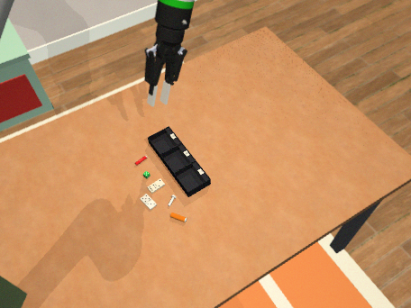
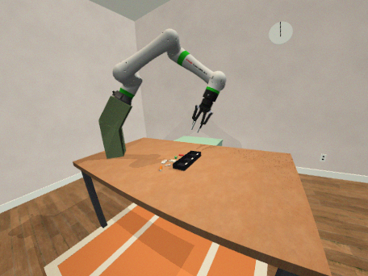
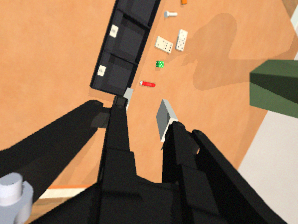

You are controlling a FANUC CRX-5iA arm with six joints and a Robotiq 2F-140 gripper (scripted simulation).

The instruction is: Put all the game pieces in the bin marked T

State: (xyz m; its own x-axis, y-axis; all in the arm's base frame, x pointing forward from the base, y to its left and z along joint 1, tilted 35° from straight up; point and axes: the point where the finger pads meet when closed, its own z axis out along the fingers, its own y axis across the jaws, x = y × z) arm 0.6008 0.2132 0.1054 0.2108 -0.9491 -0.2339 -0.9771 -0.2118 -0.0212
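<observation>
The black three-compartment bin lies 110 mm to the right of my hand and 210 mm below it. Also, from my hand: red cylinder (110 mm behind, 50 mm to the right, 220 mm below); domino (100 mm behind, 160 mm to the right, 220 mm below); green die (110 mm behind, 120 mm to the right, 210 mm below).
</observation>
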